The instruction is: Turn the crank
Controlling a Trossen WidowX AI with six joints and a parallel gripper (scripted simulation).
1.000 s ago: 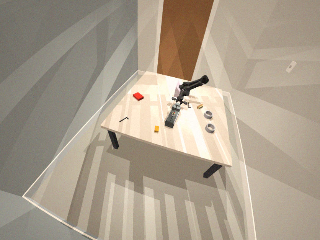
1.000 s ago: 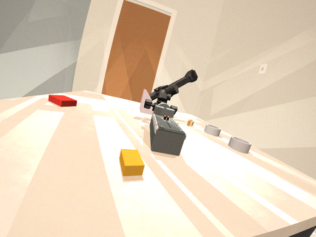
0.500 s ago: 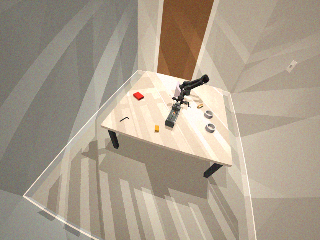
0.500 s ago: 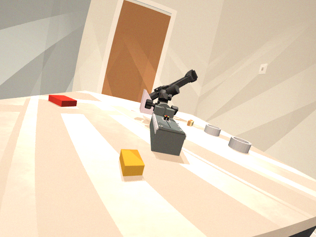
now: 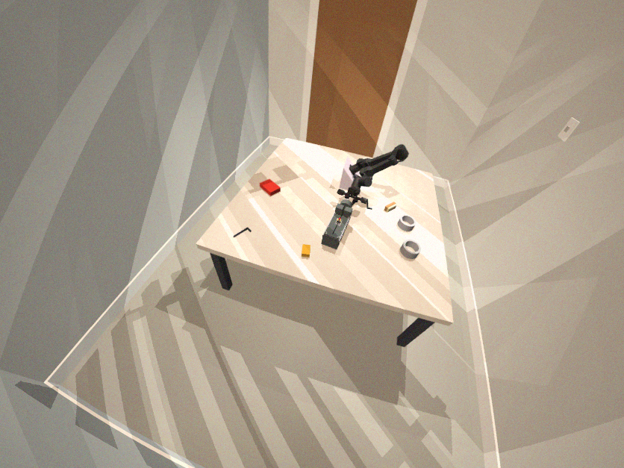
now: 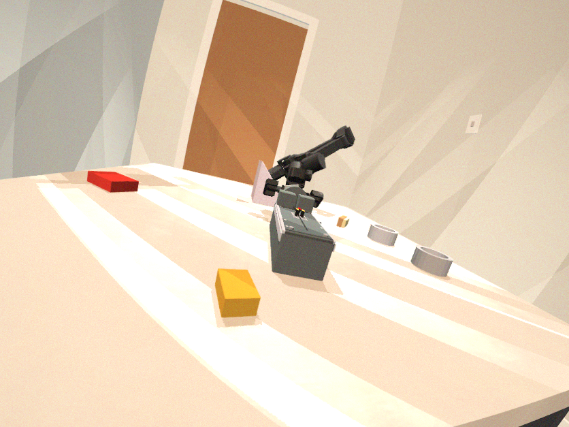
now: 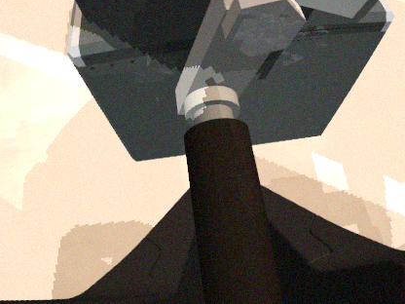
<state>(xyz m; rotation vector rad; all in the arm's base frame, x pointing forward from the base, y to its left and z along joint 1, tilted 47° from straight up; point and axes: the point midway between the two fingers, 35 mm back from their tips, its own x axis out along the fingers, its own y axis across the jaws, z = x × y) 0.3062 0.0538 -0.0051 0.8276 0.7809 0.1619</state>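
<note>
Right now my gripper tip is 150 mm short of the red pointer, 50 mm below it and 30 mm to the left of it. From my gripper tip the other things lie so: dark brown crank handle 30 mm above, 20 mm behind; then yellow block 360 mm ahead, 160 mm to the right, 20 mm below; then tan block 270 mm to the left, 150 mm behind, 20 mm below.
</note>
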